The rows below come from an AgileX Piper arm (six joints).
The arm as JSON. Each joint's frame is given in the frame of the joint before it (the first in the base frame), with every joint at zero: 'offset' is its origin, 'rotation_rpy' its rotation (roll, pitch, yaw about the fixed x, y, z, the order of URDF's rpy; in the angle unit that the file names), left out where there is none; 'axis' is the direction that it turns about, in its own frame. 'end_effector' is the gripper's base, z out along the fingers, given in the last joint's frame.
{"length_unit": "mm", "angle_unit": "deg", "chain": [
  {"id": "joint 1", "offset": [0.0, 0.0, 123.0], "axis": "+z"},
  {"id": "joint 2", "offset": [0.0, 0.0, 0.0], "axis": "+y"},
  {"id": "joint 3", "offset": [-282.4, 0.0, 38.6], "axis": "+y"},
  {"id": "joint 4", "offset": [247.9, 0.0, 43.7], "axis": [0.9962, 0.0, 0.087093]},
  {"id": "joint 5", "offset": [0.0, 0.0, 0.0], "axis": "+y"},
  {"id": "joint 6", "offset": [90.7, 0.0, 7.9], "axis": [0.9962, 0.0, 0.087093]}
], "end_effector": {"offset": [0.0, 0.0, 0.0], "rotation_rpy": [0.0, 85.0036, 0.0]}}
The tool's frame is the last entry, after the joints.
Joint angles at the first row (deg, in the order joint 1, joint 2, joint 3, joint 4, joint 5, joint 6):
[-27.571, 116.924, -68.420, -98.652, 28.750, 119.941]
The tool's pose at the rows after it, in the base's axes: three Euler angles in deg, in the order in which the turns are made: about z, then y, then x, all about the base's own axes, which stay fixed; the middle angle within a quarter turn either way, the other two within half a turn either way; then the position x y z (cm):
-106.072 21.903 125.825 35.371 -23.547 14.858
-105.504 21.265 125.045 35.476 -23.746 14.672
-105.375 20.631 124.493 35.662 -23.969 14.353
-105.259 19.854 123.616 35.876 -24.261 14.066
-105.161 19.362 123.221 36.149 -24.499 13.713
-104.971 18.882 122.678 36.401 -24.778 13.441
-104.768 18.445 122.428 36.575 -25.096 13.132
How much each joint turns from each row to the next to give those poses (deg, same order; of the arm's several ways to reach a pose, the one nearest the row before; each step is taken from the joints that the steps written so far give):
[0.000, 0.554, -0.263, -0.305, 1.270, 0.946]
[0.003, 0.677, -0.495, -0.356, 0.996, 0.681]
[0.000, 0.958, -0.715, -0.175, 0.849, 0.206]
[-0.016, 1.061, -0.911, -0.228, 1.145, 0.075]
[-0.003, 1.104, -0.970, -0.011, 0.628, 0.046]
[-0.060, 1.017, -1.003, -0.070, 0.663, 0.047]
[-0.204, 0.952, -0.889, 0.008, 0.339, 0.047]

